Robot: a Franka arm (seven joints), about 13 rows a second.
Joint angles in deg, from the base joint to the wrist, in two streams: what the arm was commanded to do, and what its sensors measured. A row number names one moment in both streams.
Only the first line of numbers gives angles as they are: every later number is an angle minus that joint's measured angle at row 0.
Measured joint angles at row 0:
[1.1 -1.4 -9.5 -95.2 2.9 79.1 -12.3]
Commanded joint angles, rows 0 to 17:
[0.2 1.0 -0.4 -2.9 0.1 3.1 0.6]
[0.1 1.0 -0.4 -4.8 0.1 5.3 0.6]
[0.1 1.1 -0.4 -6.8 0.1 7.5 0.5]
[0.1 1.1 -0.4 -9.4 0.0 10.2 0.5]
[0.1 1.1 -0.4 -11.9 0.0 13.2 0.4]
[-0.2 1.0 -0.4 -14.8 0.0 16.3 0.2]
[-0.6 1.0 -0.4 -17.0 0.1 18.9 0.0]
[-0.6 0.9 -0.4 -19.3 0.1 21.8 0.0]
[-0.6 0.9 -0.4 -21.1 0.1 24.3 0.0]
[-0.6 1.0 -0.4 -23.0 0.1 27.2 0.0]
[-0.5 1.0 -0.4 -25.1 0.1 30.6 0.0]
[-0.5 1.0 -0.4 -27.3 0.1 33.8 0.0]
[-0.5 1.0 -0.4 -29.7 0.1 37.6 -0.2]
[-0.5 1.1 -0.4 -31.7 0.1 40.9 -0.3]
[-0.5 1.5 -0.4 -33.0 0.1 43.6 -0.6]
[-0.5 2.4 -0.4 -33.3 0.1 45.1 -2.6]
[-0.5 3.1 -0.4 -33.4 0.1 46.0 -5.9]
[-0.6 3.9 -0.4 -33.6 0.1 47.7 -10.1]
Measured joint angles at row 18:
[-0.3 3.1 -0.5 -33.1 0.0 45.0 -4.3]
